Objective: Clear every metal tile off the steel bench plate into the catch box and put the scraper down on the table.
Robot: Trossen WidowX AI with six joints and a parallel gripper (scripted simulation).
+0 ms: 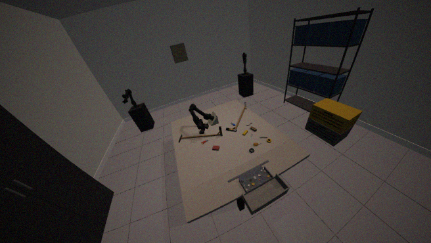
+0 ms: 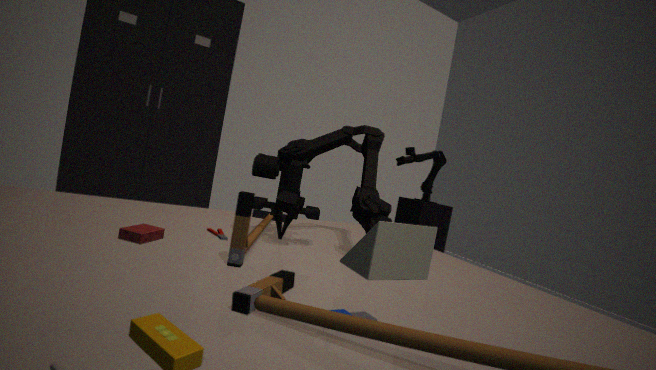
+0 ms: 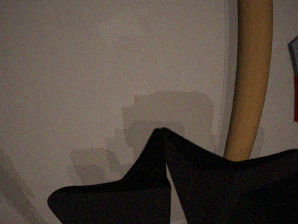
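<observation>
Now: gripper tip 16 cm short of the red clip, 2 cm to the left of it and 1 cm above it. Also, from my gripper tip: long scraper 5 cm ahead, 6 cm to the right, 5 cm above; then red block 33 cm ahead, 7 cm to the left; then yellow block 25 cm ahead, 50 cm to the left.
</observation>
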